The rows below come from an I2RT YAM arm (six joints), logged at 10 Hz.
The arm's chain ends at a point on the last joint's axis. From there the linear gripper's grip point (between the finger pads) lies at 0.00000 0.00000 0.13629 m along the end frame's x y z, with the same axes.
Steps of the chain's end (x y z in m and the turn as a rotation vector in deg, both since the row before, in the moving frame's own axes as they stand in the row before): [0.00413 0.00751 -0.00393 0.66 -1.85 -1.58]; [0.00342 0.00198 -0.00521 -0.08 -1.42 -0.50]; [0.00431 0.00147 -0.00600 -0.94 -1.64 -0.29]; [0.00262 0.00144 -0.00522 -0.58 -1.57 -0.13]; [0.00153 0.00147 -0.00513 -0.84 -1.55 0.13]
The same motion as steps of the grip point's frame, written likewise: [-0.00029 0.00600 -0.00401 0.66 -1.85 -1.58]; [0.00004 0.00219 -0.00525 -0.08 -1.42 -0.50]; [0.00042 0.00372 -0.00607 -0.94 -1.64 -0.29]; [-0.00111 0.00282 -0.00528 -0.58 -1.57 -0.13]; [-0.00216 0.00346 -0.00519 -0.84 -1.55 0.13]
